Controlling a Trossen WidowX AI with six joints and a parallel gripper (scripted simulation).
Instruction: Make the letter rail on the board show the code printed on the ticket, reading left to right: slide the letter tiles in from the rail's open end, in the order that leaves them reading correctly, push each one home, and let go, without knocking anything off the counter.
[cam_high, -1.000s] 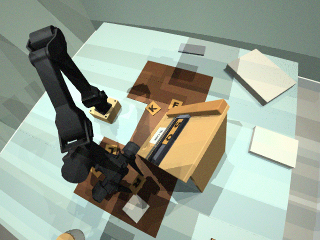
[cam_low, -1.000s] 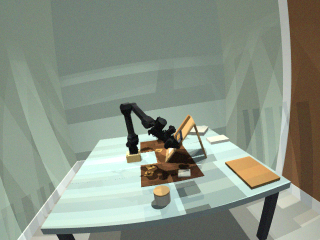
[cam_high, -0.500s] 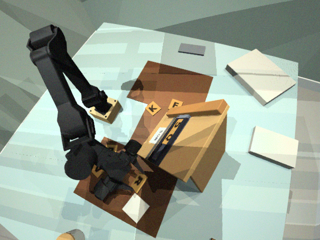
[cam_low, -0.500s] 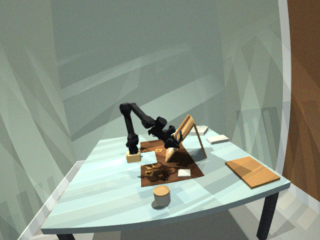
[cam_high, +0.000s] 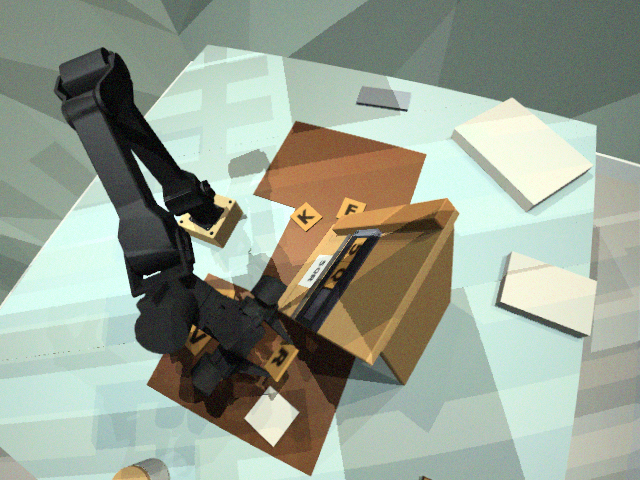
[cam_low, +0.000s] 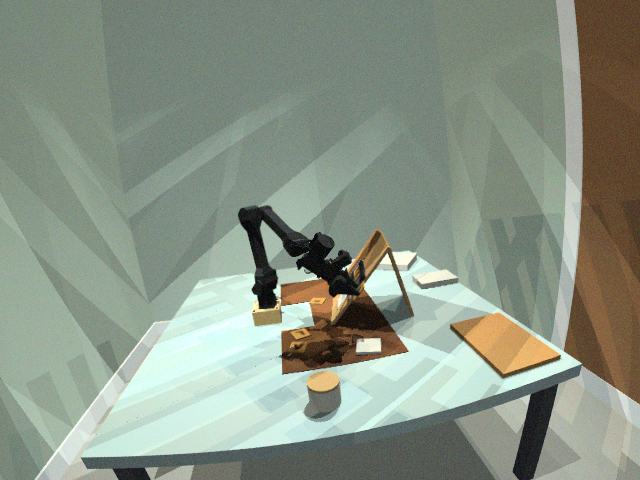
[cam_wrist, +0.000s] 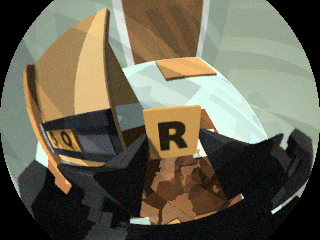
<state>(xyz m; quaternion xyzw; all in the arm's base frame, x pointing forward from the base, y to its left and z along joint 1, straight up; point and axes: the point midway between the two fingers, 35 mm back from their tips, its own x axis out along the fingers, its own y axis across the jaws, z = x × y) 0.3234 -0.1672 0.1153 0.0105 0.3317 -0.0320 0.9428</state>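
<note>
The q tile lies 10 mm ahead of my gripper tip and 170 mm to the left of it. Also, from my gripper tip: white ticket (50 mm behind, 170 mm to the left, 90 mm below); then r tile (right at my gripper tip); then s tile (20 mm ahead, 220 mm to the left).
</note>
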